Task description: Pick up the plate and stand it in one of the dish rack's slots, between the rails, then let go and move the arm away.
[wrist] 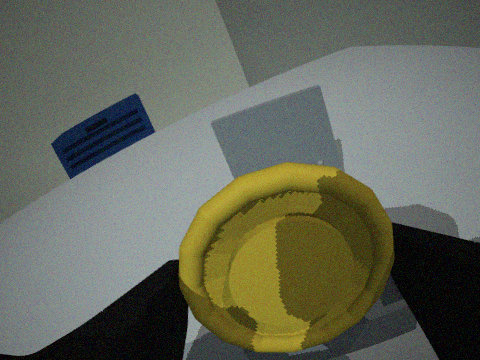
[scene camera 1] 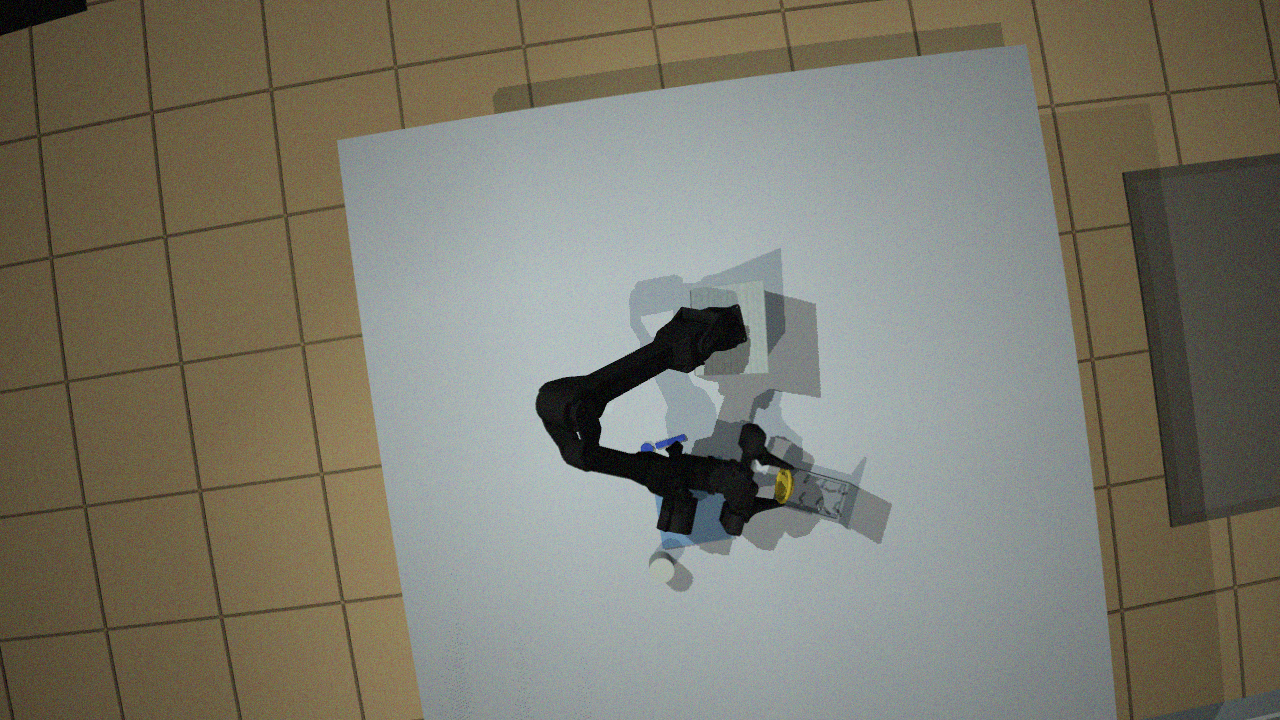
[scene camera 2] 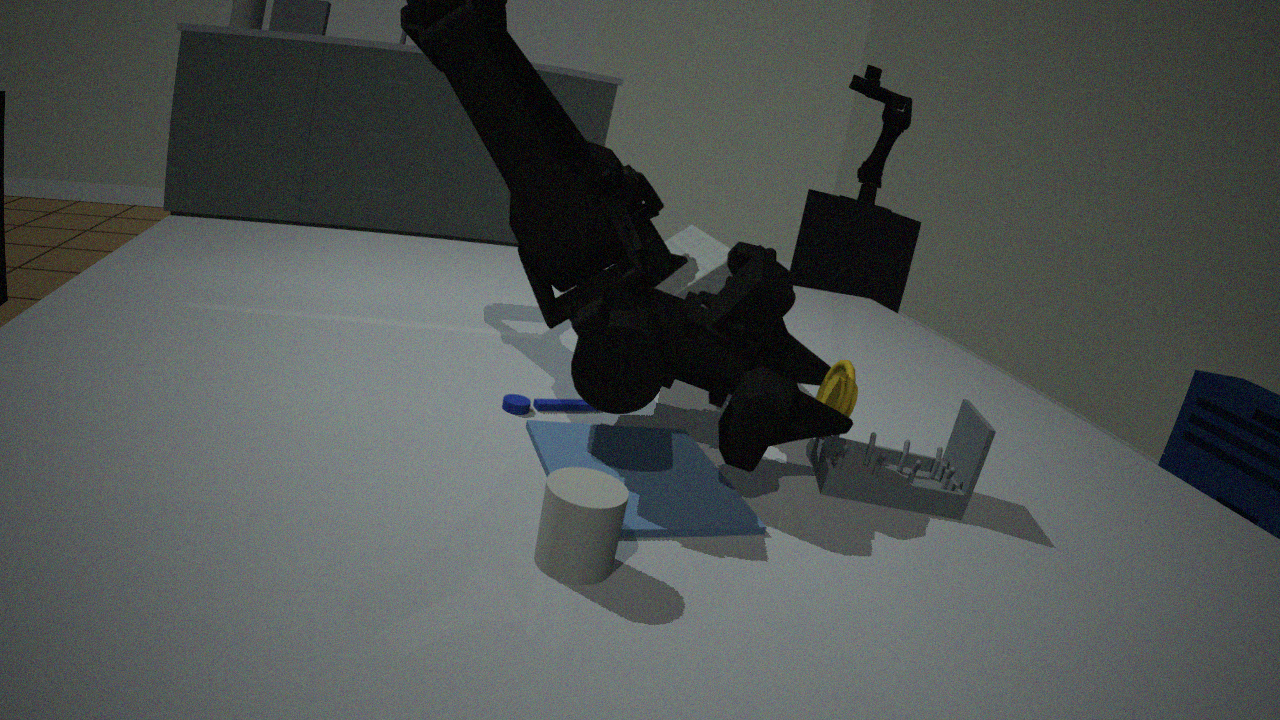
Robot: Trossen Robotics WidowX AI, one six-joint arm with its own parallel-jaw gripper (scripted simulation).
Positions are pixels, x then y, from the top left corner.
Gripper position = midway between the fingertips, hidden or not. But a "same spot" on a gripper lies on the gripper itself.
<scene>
my gripper: wrist; scene camera 1 788,485; scene camera 2
same spot on light blue mat: [scene camera 1: 707,528] = [scene camera 2: 691,508]
same spot on my gripper: [wrist: 429,270] = [scene camera 2: 825,404]
</scene>
